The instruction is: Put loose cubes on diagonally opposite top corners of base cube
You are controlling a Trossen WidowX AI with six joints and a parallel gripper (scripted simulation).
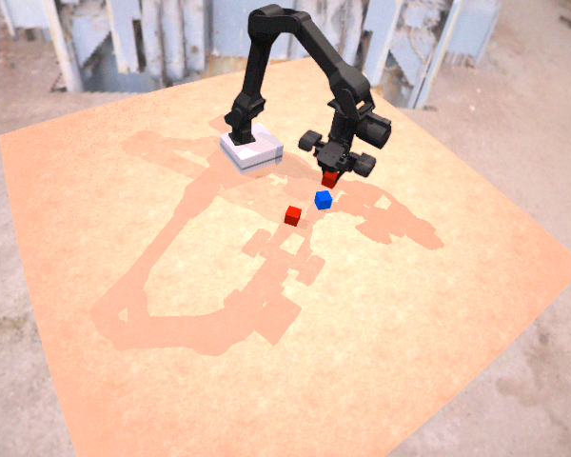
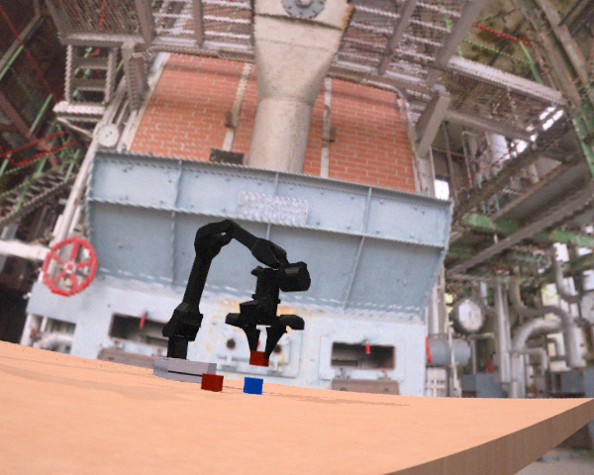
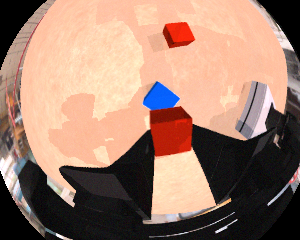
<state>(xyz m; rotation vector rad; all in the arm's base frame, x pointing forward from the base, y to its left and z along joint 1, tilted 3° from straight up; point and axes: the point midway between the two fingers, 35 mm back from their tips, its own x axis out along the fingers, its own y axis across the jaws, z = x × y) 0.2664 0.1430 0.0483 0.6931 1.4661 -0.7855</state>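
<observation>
The blue cube lies 1 cm ahead of my gripper tip, 1 cm to the right of it and 6 cm below it.
</observation>
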